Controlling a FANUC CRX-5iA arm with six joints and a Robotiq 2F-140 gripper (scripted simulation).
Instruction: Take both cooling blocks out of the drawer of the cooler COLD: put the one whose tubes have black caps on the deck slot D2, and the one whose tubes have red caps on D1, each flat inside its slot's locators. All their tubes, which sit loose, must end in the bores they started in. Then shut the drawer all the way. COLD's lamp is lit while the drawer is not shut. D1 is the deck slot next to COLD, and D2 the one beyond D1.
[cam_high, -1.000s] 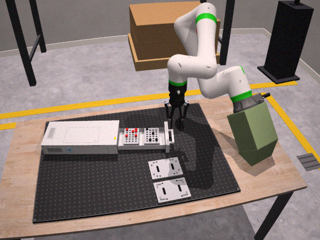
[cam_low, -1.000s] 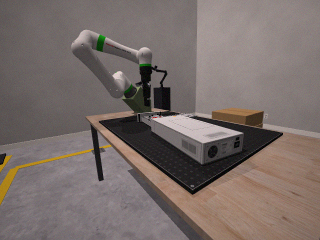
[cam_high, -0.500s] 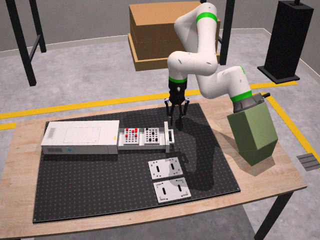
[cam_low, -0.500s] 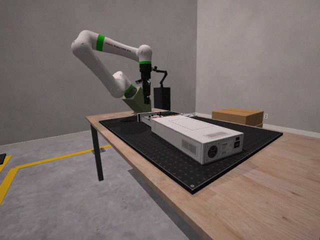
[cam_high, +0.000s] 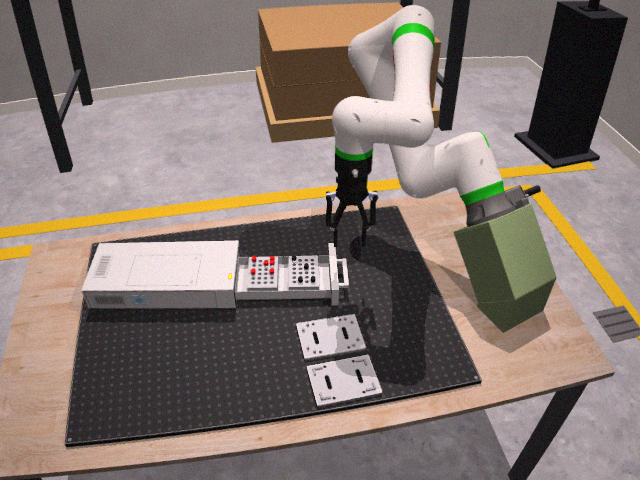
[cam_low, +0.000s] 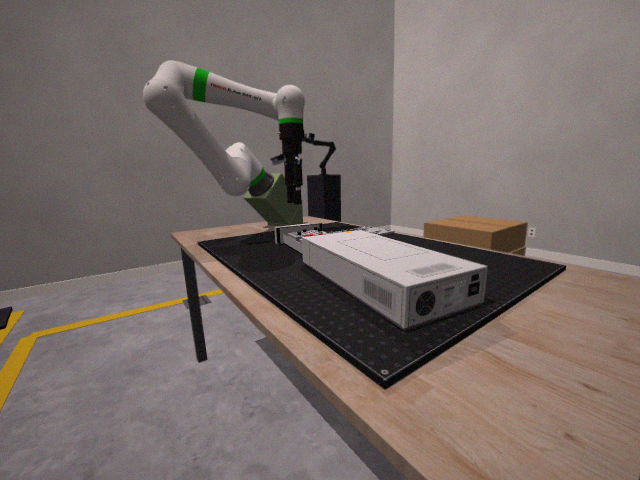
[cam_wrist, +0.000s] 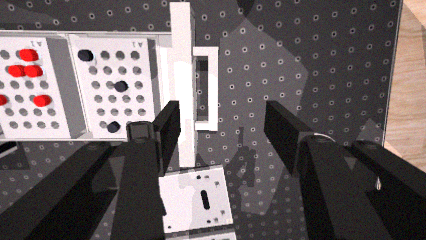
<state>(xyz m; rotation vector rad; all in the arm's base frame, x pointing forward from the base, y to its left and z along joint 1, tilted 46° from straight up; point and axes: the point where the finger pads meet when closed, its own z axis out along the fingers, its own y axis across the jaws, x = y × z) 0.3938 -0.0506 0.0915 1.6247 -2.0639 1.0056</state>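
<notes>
Now: the drawer 160 mm ahead of my hand, 140 mm below it and 50 mm to the right of it. From my hand the other things lie so: white cooler (340 mm ahead, 140 mm below, 110 mm to the right); slot D1 (180 mm to the left, 170 mm below, 120 mm ahead); deck slot D2 (330 mm to the left, 170 mm below, 140 mm ahead).
</notes>
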